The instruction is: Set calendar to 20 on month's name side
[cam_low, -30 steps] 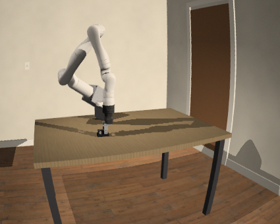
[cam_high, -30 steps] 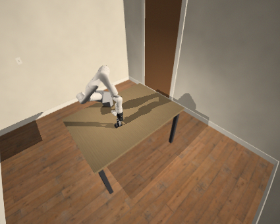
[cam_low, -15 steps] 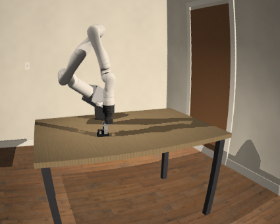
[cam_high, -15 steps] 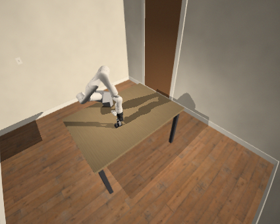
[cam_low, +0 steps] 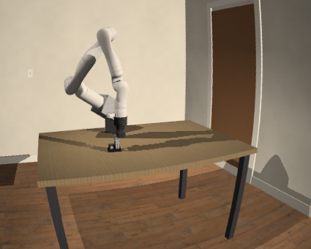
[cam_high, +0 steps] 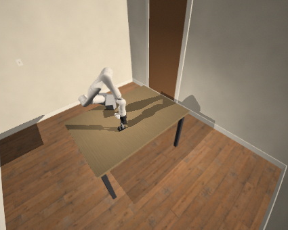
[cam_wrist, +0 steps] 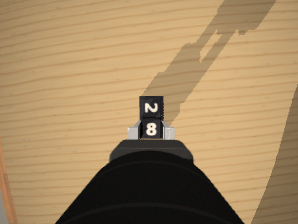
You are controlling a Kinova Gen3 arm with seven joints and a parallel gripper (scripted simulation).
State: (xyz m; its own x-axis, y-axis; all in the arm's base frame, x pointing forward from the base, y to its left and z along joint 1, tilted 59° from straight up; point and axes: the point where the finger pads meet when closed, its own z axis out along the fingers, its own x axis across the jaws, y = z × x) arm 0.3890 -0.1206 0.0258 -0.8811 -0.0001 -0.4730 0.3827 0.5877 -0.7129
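The dark tray is 1 cm behind my hand, 1 cm to the right of it and 3 cm below it. The rest, counted from my hand: dark cube: 1 cm below.
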